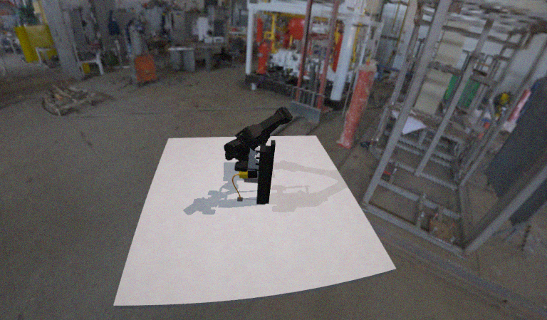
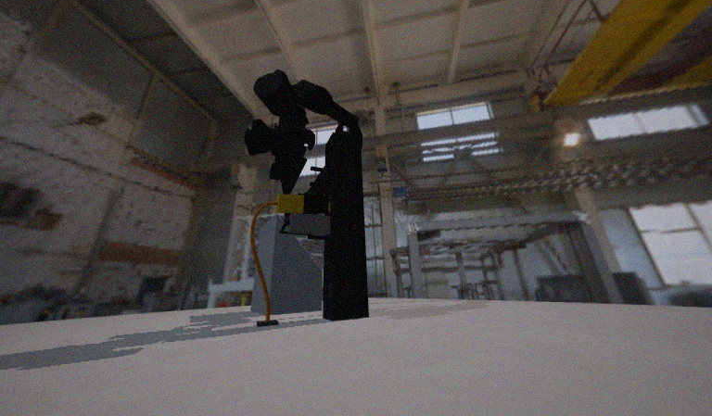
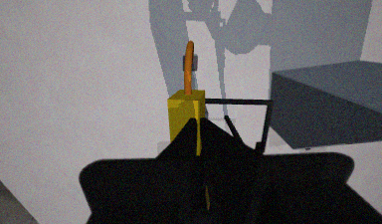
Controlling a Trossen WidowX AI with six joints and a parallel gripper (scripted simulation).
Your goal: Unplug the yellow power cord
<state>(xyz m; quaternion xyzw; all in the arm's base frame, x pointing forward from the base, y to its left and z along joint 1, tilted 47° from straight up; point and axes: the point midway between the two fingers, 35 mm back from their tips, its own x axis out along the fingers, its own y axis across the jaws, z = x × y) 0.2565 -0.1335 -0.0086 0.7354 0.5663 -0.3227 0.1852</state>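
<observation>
My gripper tip is 20 mm to the right of the yellow plug, 10 mm short of it and 10 mm above it.
</observation>
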